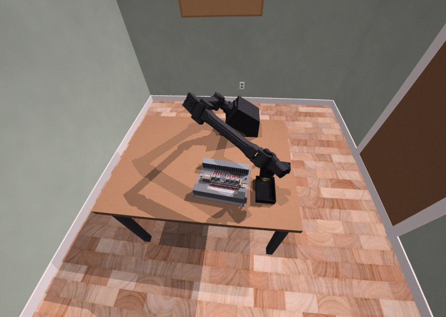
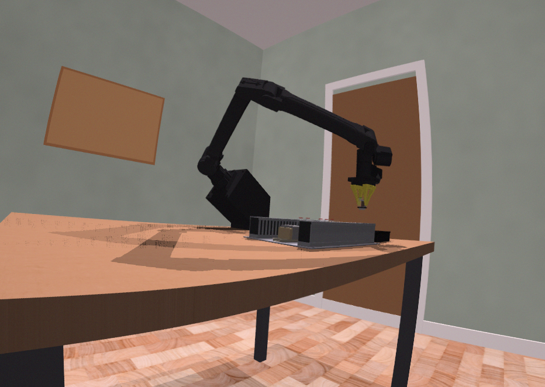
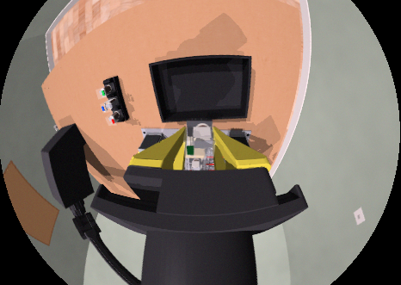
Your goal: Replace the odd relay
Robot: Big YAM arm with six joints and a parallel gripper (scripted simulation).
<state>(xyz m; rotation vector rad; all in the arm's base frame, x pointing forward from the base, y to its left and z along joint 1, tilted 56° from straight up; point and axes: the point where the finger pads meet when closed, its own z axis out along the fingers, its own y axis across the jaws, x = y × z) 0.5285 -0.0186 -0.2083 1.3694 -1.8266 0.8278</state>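
Now: the black tray 120 mm below my hand, 20 mm to the left of it and 10 mm ahead of it. From my hand the other things lie so: grey relay panel (240 mm to the right, 130 mm below, 60 mm behind).
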